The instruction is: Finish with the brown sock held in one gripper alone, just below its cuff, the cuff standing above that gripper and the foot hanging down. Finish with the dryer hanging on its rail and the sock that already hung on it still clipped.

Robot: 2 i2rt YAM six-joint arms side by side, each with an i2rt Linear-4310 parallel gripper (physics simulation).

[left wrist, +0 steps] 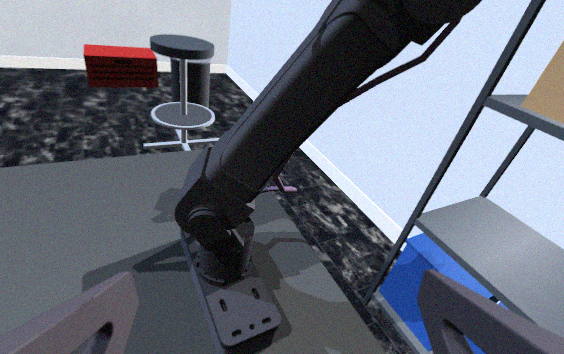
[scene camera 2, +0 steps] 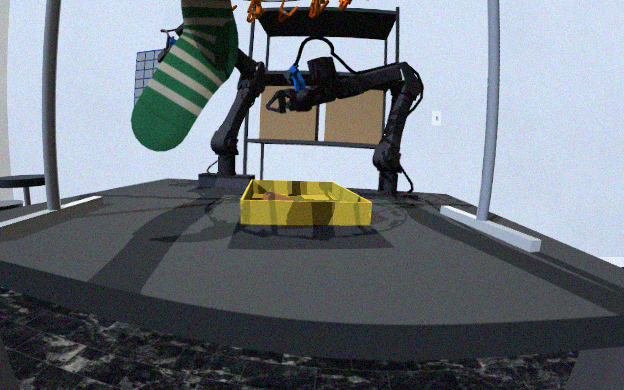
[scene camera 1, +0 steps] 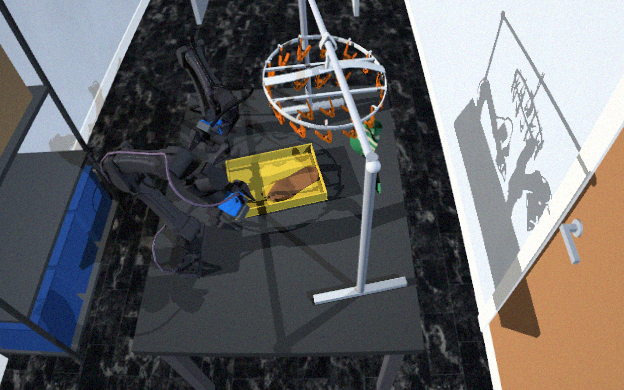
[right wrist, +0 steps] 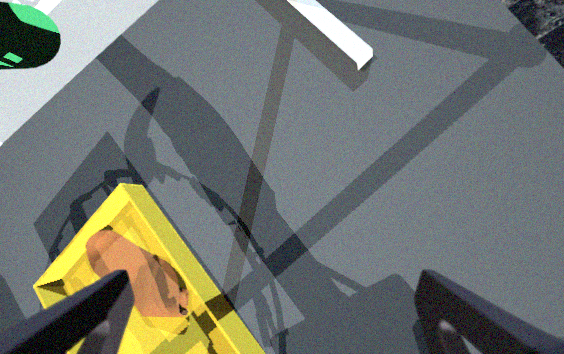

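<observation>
The brown sock (scene camera 1: 295, 185) (scene camera 2: 275, 196) (right wrist: 125, 260) lies in the yellow tray (scene camera 1: 287, 207) (scene camera 2: 265, 213) (right wrist: 165, 240); which end is its cuff is unclear. The round white dryer (scene camera 1: 280, 79) with orange clips hangs on its rail (scene camera 1: 345, 86). The green striped sock (scene camera 1: 366, 143) (scene camera 2: 175, 90) (right wrist: 30, 42) hangs from it; its clip is not clearly visible. My right gripper (right wrist: 275, 284) is open and empty, above the table and tray, with the tray toward its left finger in the right wrist view. My left gripper (scene camera 2: 274, 102) (left wrist: 278, 285) is open and empty, raised behind the tray, pointing across toward the right arm.
Rail stand posts (scene camera 1: 367, 225) (scene camera 2: 487, 110) rise at both sides, with white feet (scene camera 1: 330, 296) (scene camera 2: 500, 232) on the table. The right arm's base (left wrist: 240, 315) shows below the left gripper's view. A shelf unit (scene camera 2: 250, 125) (left wrist: 452, 155) stands behind the arms.
</observation>
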